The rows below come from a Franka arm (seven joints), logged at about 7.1 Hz.
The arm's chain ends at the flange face. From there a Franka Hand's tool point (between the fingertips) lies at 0.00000 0.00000 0.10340 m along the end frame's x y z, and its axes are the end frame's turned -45 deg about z.
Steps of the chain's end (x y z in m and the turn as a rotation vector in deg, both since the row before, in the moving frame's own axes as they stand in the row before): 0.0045 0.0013 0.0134 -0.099 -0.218 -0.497; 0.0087 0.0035 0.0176 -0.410 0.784 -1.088; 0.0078 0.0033 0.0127 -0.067 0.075 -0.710; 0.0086 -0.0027 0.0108 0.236 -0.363 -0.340; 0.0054 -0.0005 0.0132 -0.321 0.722 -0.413; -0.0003 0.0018 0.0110 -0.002 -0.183 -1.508; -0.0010 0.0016 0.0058 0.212 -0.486 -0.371; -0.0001 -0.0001 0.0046 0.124 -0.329 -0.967; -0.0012 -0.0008 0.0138 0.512 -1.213 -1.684; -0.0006 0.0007 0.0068 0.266 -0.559 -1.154; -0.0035 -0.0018 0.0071 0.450 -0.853 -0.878
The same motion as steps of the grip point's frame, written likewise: 0.0019 0.0040 0.0134 0.084 -0.224 -0.497; 0.0042 0.0101 0.0176 -0.844 0.264 -1.088; 0.0032 0.0080 0.0127 -0.100 0.006 -0.710; 0.0078 0.0034 0.0108 0.424 -0.090 -0.340; 0.0047 0.0048 0.0132 -0.738 0.284 -0.413; -0.0017 0.0008 0.0110 0.128 -0.131 -1.508; -0.0022 -0.0005 0.0058 0.494 -0.194 -0.371; -0.0003 -0.0007 0.0046 0.320 -0.145 -0.967; -0.0012 -0.0036 0.0138 1.220 -0.496 -1.684; -0.0013 -0.0010 0.0068 0.583 -0.207 -1.154; -0.0017 -0.0054 0.0071 0.921 -0.285 -0.878
